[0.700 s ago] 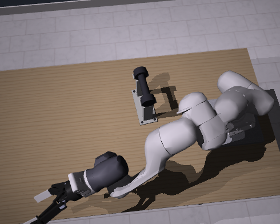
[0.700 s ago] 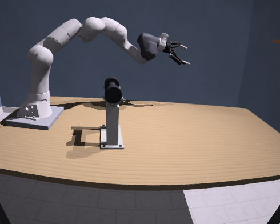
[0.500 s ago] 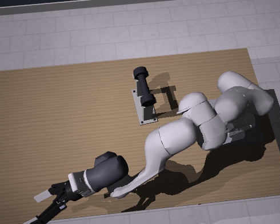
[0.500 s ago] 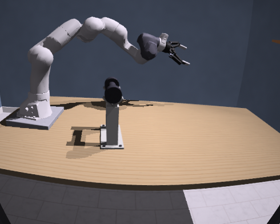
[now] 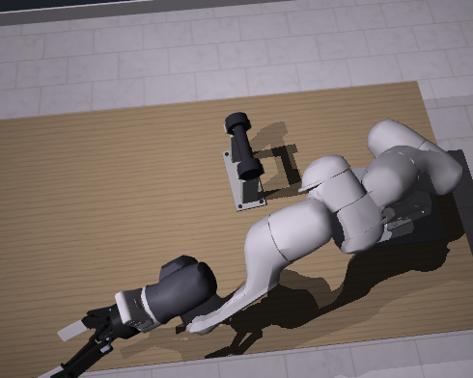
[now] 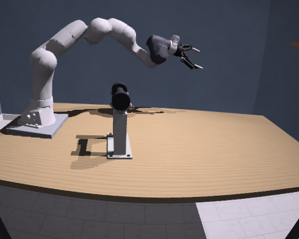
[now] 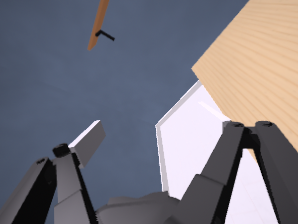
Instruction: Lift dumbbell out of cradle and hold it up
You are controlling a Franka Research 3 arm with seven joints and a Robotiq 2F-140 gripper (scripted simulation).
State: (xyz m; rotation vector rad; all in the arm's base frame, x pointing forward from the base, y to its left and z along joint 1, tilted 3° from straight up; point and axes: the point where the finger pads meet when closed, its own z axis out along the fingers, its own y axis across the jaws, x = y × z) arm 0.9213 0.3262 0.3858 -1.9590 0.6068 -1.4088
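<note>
Now: hand 51 cm to the left of the dumbbell, 51 cm past it and 14 cm above it. Round my hand: grey cradle 51 cm to the right, 51 cm behind, 27 cm below.
</note>
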